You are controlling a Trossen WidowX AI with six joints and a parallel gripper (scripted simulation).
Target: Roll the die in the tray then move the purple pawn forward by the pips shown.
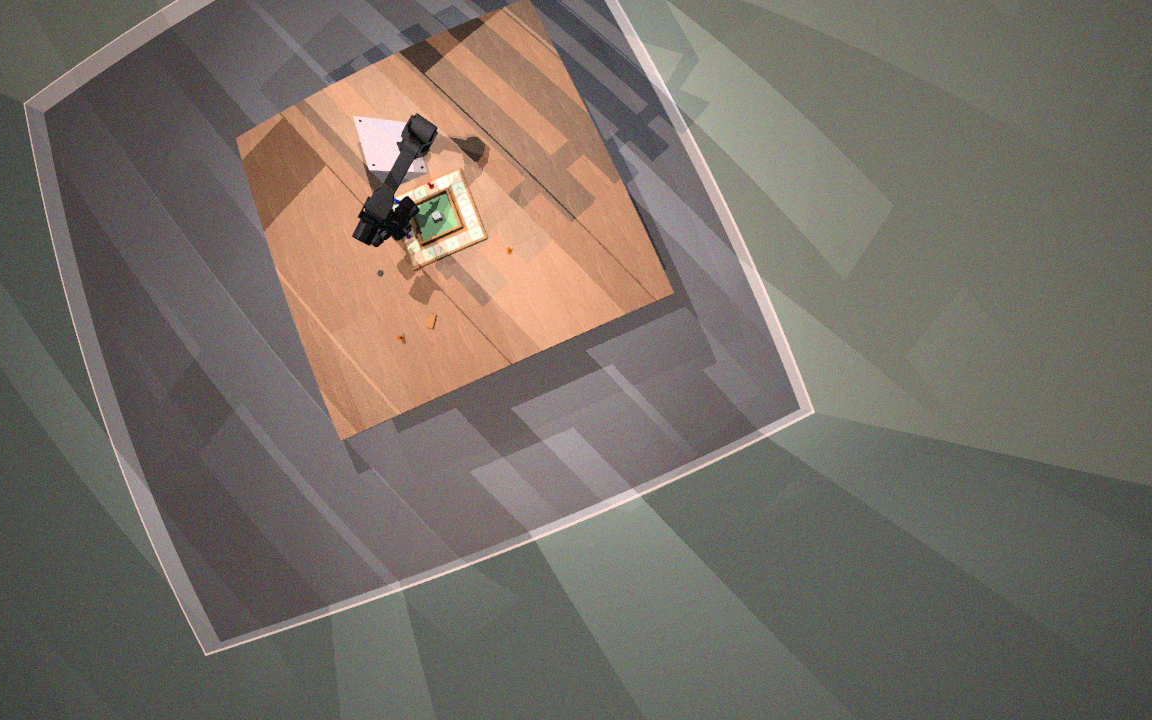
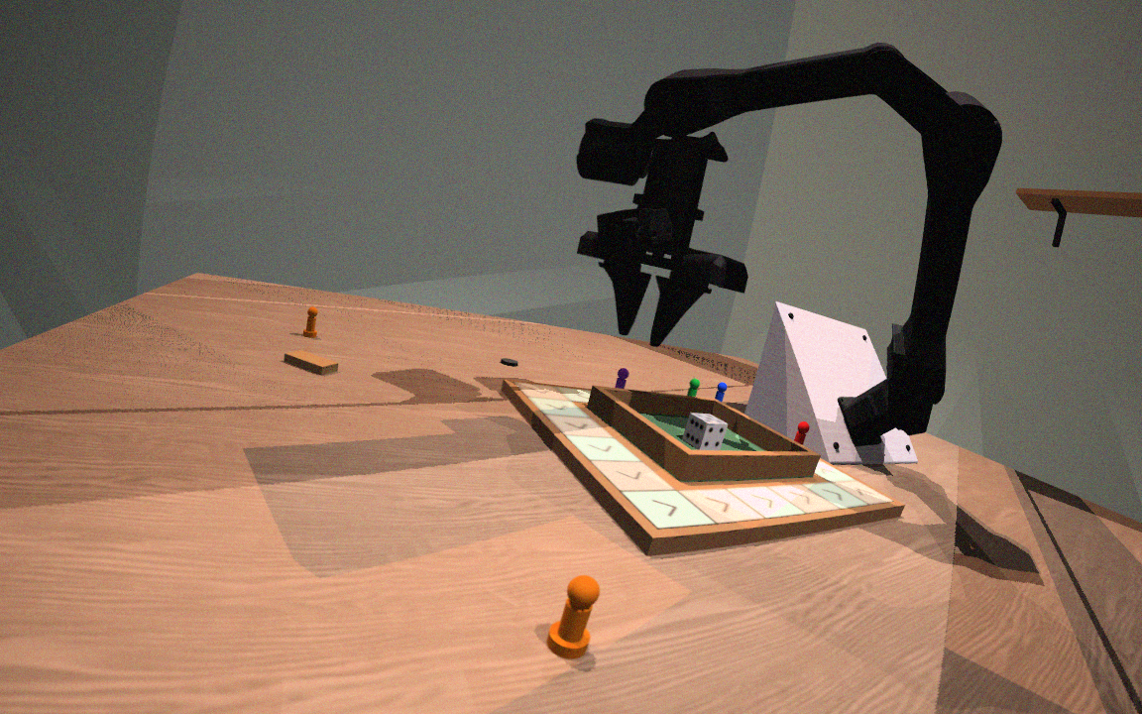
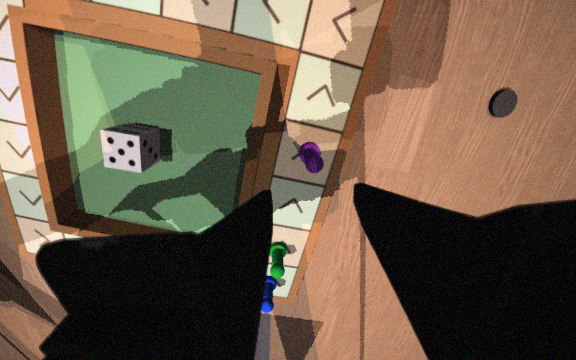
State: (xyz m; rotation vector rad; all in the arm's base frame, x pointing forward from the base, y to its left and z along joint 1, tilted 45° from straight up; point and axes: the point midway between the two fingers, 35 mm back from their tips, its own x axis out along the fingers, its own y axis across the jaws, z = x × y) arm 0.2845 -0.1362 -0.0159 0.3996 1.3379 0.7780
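Right now my gripper tip is 50 mm above the purple pawn and 10 mm to the left of it. Round my gripper tip: white die 120 mm to the left, 50 mm below, 10 mm behind; then blue pawn 130 mm behind, 50 mm below; then green pawn 90 mm behind, 50 mm below.
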